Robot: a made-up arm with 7 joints. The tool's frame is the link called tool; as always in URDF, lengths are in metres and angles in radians. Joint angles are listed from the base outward.
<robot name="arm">
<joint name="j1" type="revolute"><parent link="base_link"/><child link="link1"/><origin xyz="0.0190 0.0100 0.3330"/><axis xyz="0 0.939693 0.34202"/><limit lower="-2.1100" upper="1.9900"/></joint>
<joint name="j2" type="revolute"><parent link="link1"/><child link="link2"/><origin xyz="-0.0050 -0.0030 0.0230"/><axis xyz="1 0 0"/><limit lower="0.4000" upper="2.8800"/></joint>
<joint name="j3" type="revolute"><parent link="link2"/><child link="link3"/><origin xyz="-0.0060 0.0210 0.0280"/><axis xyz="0 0 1"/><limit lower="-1.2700" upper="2.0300"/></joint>
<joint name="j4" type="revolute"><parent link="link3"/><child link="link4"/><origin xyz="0.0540 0.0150 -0.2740"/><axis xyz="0 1 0"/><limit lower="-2.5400" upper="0.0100"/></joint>
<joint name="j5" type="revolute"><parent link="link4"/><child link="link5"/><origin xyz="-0.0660 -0.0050 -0.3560"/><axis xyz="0 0 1"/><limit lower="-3.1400" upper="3.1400"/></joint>
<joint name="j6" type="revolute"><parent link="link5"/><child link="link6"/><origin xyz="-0.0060 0.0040 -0.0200"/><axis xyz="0 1 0"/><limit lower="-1.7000" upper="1.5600"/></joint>
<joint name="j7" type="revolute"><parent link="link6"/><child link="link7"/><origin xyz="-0.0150 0.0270 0.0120"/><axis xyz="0 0 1"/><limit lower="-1.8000" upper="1.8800"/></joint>
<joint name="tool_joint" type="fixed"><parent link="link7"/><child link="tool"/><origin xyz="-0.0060 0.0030 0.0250" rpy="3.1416 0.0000 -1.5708"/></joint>
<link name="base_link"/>
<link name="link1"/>
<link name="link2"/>
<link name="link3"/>
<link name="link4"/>
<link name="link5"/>
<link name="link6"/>
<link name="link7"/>
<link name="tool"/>
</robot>
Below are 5 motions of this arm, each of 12 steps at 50 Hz.
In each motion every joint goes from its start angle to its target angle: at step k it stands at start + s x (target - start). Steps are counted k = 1, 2, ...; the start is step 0. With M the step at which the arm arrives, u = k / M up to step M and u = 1 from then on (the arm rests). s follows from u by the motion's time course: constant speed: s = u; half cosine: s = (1 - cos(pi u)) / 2; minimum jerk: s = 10 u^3 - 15 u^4 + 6 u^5.
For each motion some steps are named. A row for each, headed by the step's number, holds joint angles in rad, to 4 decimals.
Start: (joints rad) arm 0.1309 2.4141 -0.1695 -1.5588 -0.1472 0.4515 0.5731
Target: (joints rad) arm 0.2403 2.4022 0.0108 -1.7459 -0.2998 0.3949 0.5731
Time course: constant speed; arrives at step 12
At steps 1, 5, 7, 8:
1: 0.1400 2.4131 -0.1545 -1.5744 -0.1599 0.4468 0.5731
5: 0.1765 2.4091 -0.0944 -1.6368 -0.2108 0.4279 0.5731
7: 0.1947 2.4072 -0.0643 -1.6679 -0.2362 0.4185 0.5731
8: 0.2038 2.4062 -0.0493 -1.6835 -0.2489 0.4138 0.5731

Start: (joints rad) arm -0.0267 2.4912 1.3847 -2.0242 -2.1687 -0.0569 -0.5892
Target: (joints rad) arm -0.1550 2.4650 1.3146 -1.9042 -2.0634 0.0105 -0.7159
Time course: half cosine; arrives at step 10
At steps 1, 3, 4, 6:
1: -0.0298 2.4906 1.3830 -2.0213 -2.1661 -0.0553 -0.5923
3: -0.0531 2.4858 1.3703 -1.9995 -2.1470 -0.0430 -0.6153
4: -0.0710 2.4821 1.3605 -1.9827 -2.1323 -0.0336 -0.6330
6: -0.1107 2.4741 1.3388 -1.9457 -2.0998 -0.0128 -0.6721

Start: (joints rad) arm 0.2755 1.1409 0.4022 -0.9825 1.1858 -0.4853 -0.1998
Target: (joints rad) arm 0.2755 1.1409 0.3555 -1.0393 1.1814 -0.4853 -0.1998
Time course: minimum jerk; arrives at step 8
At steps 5, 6, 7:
5: 0.2755 1.1409 0.3684 -1.0237 1.1826 -0.4853 -0.1998
6: 0.2755 1.1409 0.3603 -1.0334 1.1819 -0.4853 -0.1998
7: 0.2755 1.1409 0.3562 -1.0384 1.1815 -0.4853 -0.1998

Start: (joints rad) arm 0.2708 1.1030 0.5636 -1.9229 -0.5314 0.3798 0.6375
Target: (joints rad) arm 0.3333 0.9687 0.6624 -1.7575 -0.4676 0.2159 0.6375
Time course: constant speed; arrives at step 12
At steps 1, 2, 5, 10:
1: 0.2760 1.0918 0.5718 -1.9091 -0.5261 0.3661 0.6375
2: 0.2812 1.0806 0.5801 -1.8953 -0.5208 0.3525 0.6375
5: 0.2968 1.0470 0.6048 -1.8540 -0.5048 0.3115 0.6375
10: 0.3229 0.9911 0.6459 -1.7851 -0.4782 0.2432 0.6375

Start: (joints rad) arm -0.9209 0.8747 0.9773 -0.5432 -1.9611 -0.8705 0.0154
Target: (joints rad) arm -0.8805 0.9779 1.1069 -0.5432 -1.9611 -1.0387 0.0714
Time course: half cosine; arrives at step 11
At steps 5, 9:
5: -0.9036 0.9190 1.0329 -0.5432 -1.9611 -0.9426 0.0394
9: -0.8837 0.9697 1.0966 -0.5432 -1.9611 -1.0253 0.0670

